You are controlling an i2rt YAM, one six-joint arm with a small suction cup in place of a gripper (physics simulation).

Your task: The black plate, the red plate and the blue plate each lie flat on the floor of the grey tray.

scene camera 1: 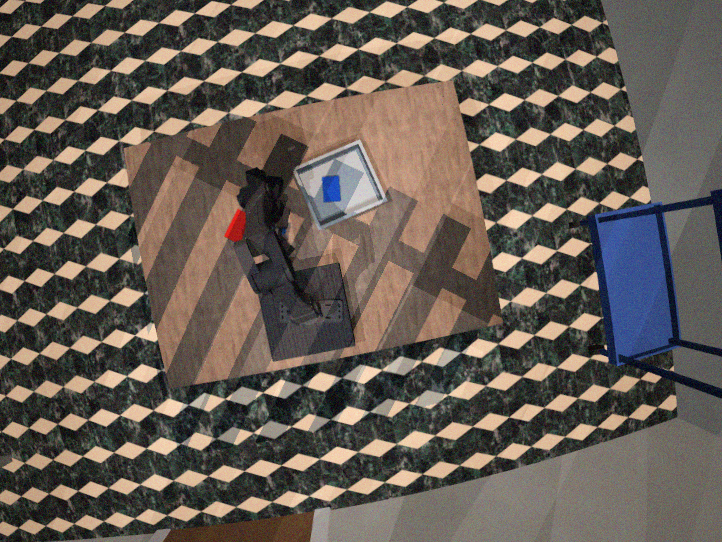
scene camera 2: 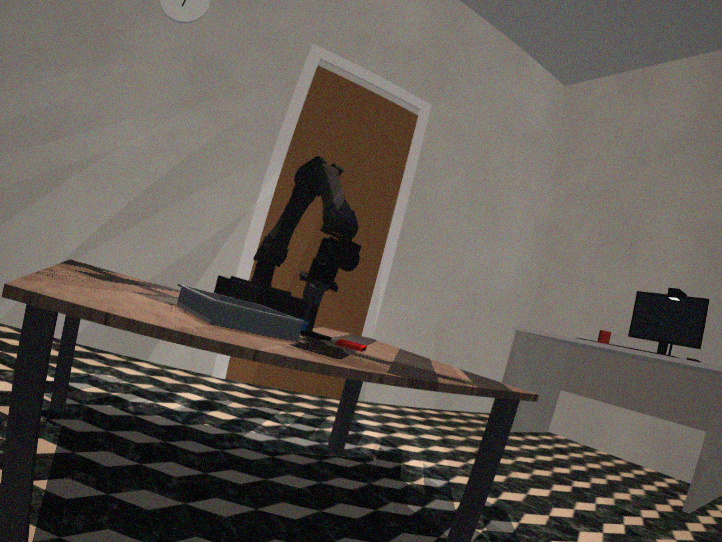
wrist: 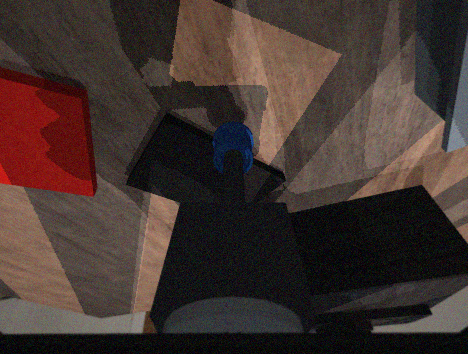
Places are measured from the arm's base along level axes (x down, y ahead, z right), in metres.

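Pixels of known places: hand, tool point: (wrist: 233,140); arm's base, link origin: (scene camera 1: 311,310) (scene camera 2: 260,287) (wrist: 339,317).
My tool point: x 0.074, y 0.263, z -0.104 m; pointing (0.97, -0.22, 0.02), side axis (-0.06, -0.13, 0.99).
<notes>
For each thing: its top centre in the pictures, then the offset to it from my tool point. Level surfaces: height alone.
- black plate, top centre: (wrist: 207,182) (scene camera 2: 307,331) (scene camera 1: 273,246) dx +0.007, dy -0.051, dz -0.030 m
- wooden table, surface height: dx +0.016 m
- red plate, top centre: (wrist: 31,146) (scene camera 2: 352,343) (scene camera 1: 240,227) dx +0.006, dy +0.015, dz -0.146 m
- blue plate, top centre: (scene camera 1: 331,188) dx +0.004, dy +0.141, dz +0.168 m
- grey tray, top centre: (scene camera 2: 239,302) (scene camera 1: 339,184) dx -0.033, dy +0.148, dz +0.198 m
The black plate (wrist: 180,158) lies flat on the wooden table (scene camera 1: 413,134), under the arm. My blue suction cup (wrist: 232,140) (scene camera 1: 283,231) (scene camera 2: 306,326) is low over the plate's far edge, half past it, and the plate is not lifted. The red plate (scene camera 1: 235,226) (scene camera 2: 351,344) (wrist: 72,140) lies on the table just left of the arm. The blue plate (scene camera 1: 332,188) lies flat on the floor of the grey tray (scene camera 1: 372,171) (scene camera 2: 241,317), which stands right of the arm.
The arm's dark base (scene camera 1: 305,317) sits near the table's front edge. A blue cabinet (scene camera 1: 614,280) stands on the floor to the right. In scene camera 2 a grey counter (scene camera 2: 563,371) with a red can (scene camera 2: 604,337) stands beyond the table.
</notes>
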